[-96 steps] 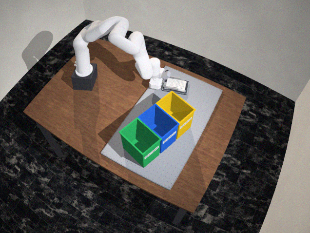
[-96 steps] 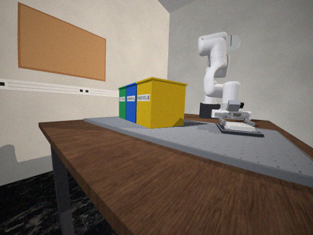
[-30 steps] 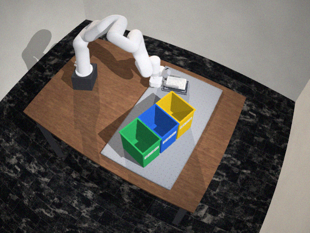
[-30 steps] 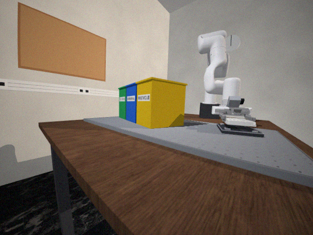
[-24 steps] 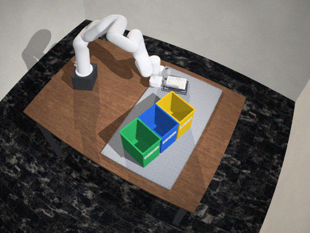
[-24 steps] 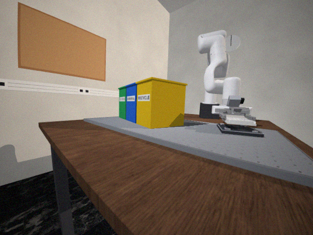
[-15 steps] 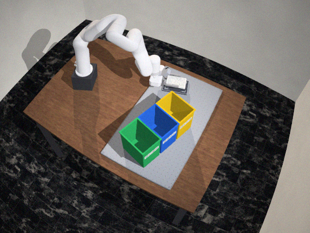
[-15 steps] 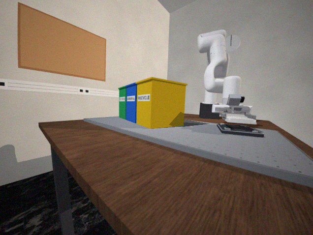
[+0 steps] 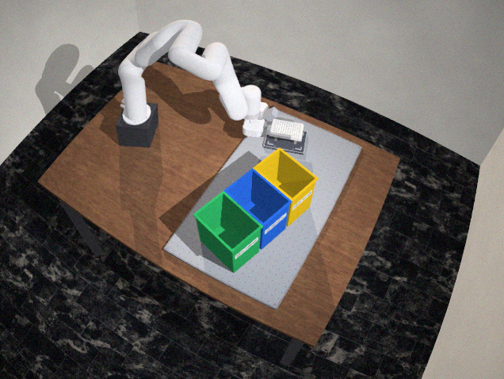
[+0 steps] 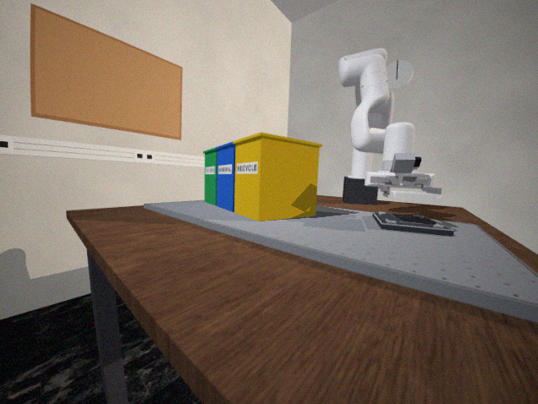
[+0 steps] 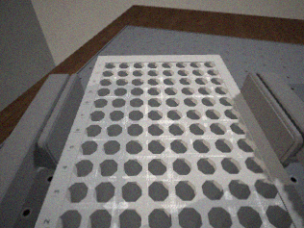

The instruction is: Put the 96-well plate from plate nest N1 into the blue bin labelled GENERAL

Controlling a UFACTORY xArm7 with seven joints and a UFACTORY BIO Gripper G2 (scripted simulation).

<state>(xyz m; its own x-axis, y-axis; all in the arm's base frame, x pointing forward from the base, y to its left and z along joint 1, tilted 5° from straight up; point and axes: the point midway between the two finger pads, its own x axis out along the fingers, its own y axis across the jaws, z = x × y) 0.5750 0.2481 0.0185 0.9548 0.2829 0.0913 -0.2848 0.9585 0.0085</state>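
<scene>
Now: the dark plate nest N1 70 mm below my hand. Also, from my hand: blue general bin (400 mm to the right, 80 mm ahead, 10 mm above); white 96-well plate (10 mm below); yellow recycle bin (280 mm to the right, 120 mm ahead, 10 mm above).
</scene>
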